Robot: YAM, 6 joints.
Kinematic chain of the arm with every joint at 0, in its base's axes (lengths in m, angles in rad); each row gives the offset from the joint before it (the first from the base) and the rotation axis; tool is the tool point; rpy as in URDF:
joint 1: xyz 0 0 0.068 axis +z
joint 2: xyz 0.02 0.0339 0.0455 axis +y
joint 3: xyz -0.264 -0.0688 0 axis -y
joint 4: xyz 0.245 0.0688 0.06 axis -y
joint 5: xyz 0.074 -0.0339 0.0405 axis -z
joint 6: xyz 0.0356 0 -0.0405 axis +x
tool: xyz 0 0 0 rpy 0 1.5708 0
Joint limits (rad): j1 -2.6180..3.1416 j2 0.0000..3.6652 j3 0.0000..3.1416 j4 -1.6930..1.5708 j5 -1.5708..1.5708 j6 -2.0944..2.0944
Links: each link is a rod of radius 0.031 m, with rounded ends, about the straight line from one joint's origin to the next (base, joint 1, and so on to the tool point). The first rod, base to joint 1, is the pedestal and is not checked.
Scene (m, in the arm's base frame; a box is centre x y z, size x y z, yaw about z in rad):
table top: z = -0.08
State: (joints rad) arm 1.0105 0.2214 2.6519 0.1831 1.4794 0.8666
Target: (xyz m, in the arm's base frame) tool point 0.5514 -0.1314 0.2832
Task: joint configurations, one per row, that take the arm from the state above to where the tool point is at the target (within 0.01 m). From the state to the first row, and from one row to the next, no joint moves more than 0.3 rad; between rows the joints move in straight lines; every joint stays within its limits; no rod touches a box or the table.
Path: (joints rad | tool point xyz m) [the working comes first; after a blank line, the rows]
Joints at the target: -0.1758 2.4688 2.2681 0.1460 1.1817 0.8666
Straight joint move there: clear.

1: 0.8622 0.5023 2.6039 0.1785 1.4422 0.8666 | -0.2584 -0.3558 0.4811
2: 0.7139 0.7832 2.5559 0.1738 1.4050 0.8666 | -0.2070 -0.2258 0.6021
3: 0.5656 1.0642 2.5080 0.1692 1.3678 0.8666 | -0.0995 -0.1045 0.6761
4: 0.4174 1.3451 2.4600 0.1646 1.3305 0.8666 | 0.0493 -0.0160 0.6962
5: 0.2691 1.6260 2.4120 0.1599 1.2933 0.8666 | 0.2156 0.0240 0.6608
6: 0.1208 1.9069 2.3640 0.1553 1.2561 0.8666 | 0.3714 0.0110 0.5736
7: -0.0275 2.1878 2.3160 0.1507 1.2189 0.8666 | 0.4899 -0.0469 0.4434
8: -0.1758 2.4688 2.2681 0.1460 1.1817 0.8666 | 0.5514 -0.1314 0.2832

